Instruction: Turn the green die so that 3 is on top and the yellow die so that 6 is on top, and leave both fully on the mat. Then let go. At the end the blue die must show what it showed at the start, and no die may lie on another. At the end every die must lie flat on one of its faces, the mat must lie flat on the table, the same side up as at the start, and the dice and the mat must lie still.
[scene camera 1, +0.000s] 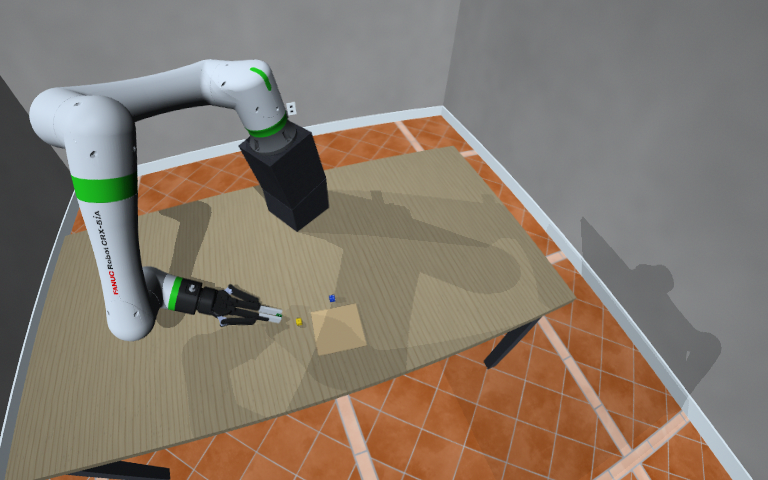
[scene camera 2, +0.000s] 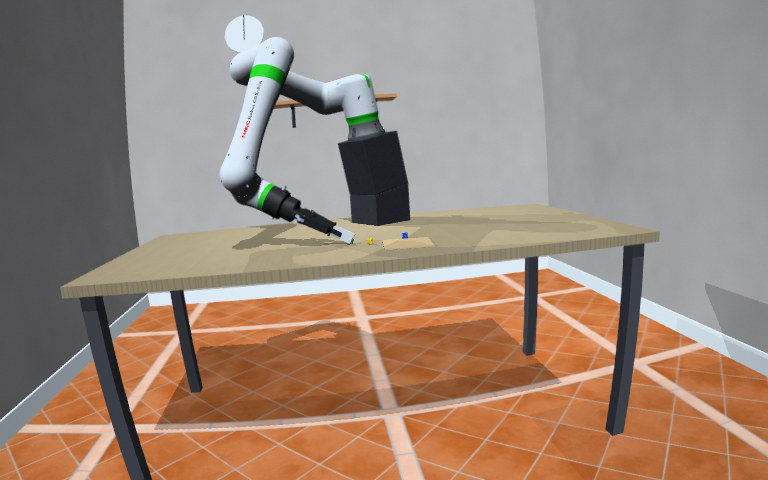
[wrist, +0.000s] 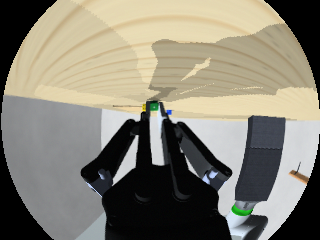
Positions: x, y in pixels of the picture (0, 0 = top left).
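Labels:
Tan mat (scene camera 1: 337, 329): 990 mm from the lens. My gripper (scene camera 1: 280, 316) is 1020 mm from the lens.

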